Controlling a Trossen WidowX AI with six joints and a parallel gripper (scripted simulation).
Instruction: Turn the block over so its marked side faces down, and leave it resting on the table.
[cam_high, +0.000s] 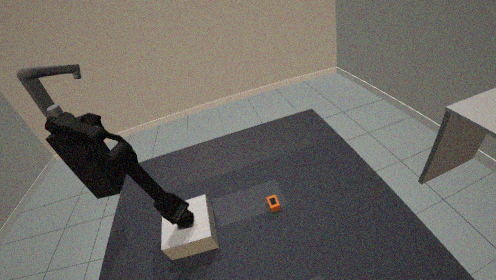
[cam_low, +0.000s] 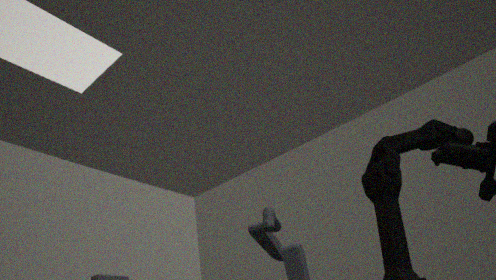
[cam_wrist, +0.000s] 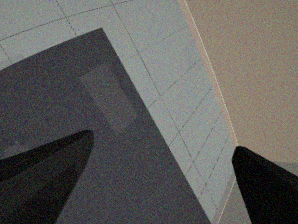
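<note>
My gripper tip is now 660 mm short of the orange block, 240 mm to the left of it and 390 mm above it.
</note>
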